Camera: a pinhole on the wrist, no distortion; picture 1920 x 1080 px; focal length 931.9 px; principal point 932.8 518.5 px. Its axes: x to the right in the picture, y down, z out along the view. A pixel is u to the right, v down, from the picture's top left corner.
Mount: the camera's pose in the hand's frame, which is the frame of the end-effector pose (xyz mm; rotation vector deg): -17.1 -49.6 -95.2 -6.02 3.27 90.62
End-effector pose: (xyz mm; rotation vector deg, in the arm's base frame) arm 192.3 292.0 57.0 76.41 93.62 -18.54
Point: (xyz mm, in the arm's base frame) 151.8 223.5 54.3
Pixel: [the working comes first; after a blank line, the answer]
In the camera's frame: -23.8 21.3 123.5

753 679
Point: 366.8 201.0 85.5
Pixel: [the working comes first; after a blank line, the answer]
In the camera's frame: 152.4 39.8 251.3

1498 666
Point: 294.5 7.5 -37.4
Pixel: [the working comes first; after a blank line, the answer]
In the camera's frame: -39.2 61.9 394.7

840 665
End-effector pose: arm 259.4 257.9 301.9 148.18 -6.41 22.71
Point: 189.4 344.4 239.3
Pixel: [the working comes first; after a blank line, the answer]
In the camera's frame: -52.1 66.8 82.1

outside the picture
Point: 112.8 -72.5 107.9
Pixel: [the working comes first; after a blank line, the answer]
In the camera's frame: 225.0 164.7 414.6

1439 889
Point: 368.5 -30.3 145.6
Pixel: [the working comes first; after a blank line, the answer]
In the camera's frame: 163.4 -89.8 414.2

1300 316
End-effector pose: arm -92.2 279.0 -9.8 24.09 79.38 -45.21
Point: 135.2 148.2 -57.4
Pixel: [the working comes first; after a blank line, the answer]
In the camera's frame: 93.3 -105.5 346.1

1184 235
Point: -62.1 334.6 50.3
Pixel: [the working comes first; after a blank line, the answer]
In the camera's frame: 89.1 51.0 99.6

1766 996
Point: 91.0 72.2 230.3
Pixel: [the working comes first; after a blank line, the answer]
In the camera's frame: -45.1 154.0 409.6

830 869
